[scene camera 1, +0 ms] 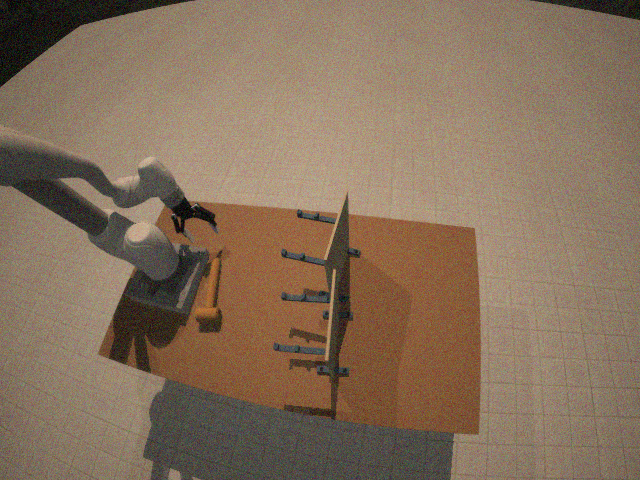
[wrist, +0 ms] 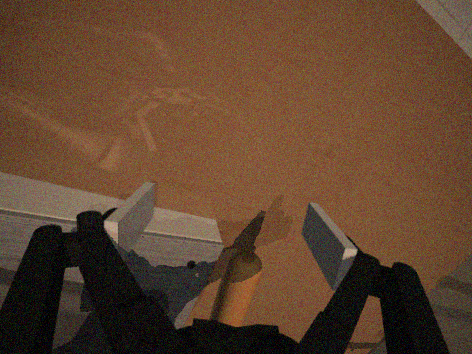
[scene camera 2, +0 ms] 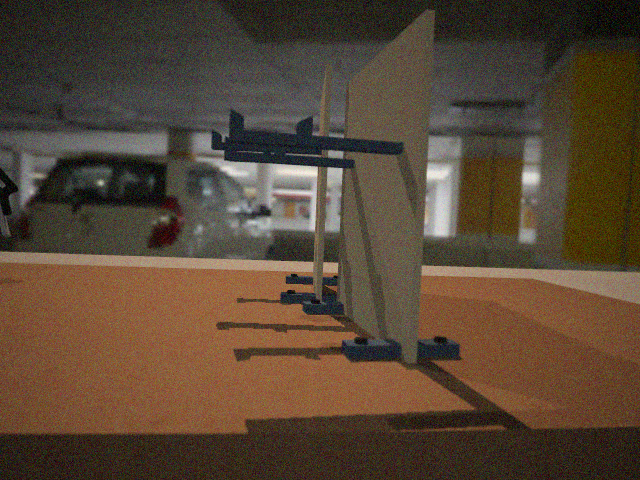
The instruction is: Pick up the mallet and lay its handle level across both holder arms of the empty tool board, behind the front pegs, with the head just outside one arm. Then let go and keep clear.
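The orange mallet lies on the table beside the robot base, its head toward the table's near side in scene camera 1; in the wrist view part of its handle shows at the bottom and the head is hidden. My gripper is open and empty, above the table past the handle's free end. Two upright tool boards stand mid-table, each with two blue holder arms, such as this near arm and this far arm. No tool shows on either board.
The grey robot base plate is close beside the mallet. Blue feet hold the boards on the orange table. The holder arms stick out toward the robot's side.
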